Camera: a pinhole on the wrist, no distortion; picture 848 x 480 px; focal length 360.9 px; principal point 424.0 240.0 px. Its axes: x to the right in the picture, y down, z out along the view. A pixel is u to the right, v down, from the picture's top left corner.
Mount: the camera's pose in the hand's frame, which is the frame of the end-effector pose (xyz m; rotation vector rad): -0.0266 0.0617 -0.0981 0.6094 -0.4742 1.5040
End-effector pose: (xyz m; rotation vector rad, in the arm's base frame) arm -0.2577 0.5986 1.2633 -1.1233 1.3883 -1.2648
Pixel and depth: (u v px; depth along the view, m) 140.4 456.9 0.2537
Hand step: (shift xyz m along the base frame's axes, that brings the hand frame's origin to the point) 0.0192 0.1493 0.2666
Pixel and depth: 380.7 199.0 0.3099
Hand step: 0.1131 -0.0593 0.1555
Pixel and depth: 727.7 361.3 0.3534
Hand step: 0.3814 0.0510 -0.0755
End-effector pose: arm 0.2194 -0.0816 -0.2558 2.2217 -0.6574 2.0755
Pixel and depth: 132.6 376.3 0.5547
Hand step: 0.2582 0.6247 -0.0333
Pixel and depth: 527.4 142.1 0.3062
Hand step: 0.1981 -0.0224 0.0758
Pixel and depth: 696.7 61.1 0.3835
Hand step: 0.3352 -0.2100 0.1410
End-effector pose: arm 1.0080 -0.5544 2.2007 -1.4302 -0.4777 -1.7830
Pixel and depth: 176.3 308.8 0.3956
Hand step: -0.2778 0.3025 0.0104
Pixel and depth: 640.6 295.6 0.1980
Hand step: 0.1069 0.0898 -0.0015
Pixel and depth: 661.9 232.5 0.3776
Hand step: 0.2338 0.2326 0.1175
